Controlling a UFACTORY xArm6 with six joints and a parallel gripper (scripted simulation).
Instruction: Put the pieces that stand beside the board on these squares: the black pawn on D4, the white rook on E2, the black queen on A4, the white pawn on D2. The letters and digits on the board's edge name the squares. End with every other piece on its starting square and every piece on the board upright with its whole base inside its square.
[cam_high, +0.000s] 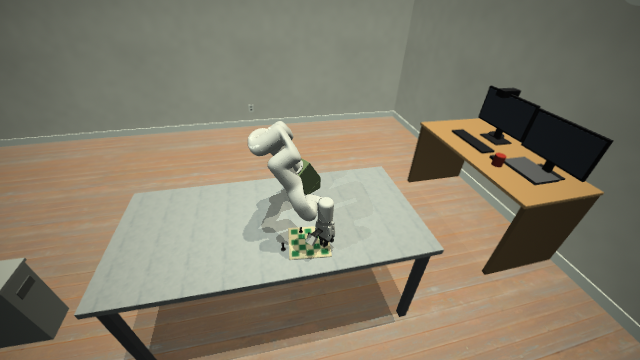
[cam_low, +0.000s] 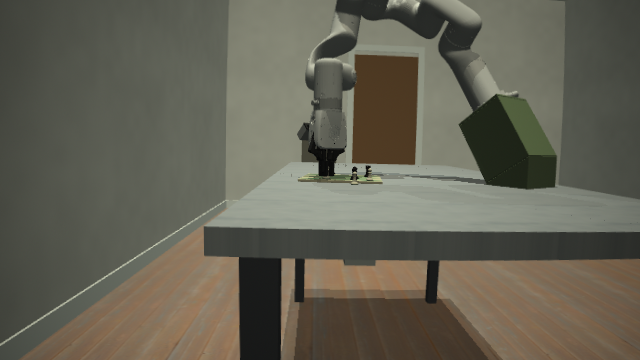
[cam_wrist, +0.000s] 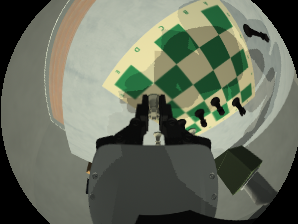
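Now: hand 10 mm above the white rook. Also, from my hand: chessboard: 70 mm to the right, 50 mm behind, 30 mm below; black queen: 210 mm to the right, 40 mm behind, 10 mm below.
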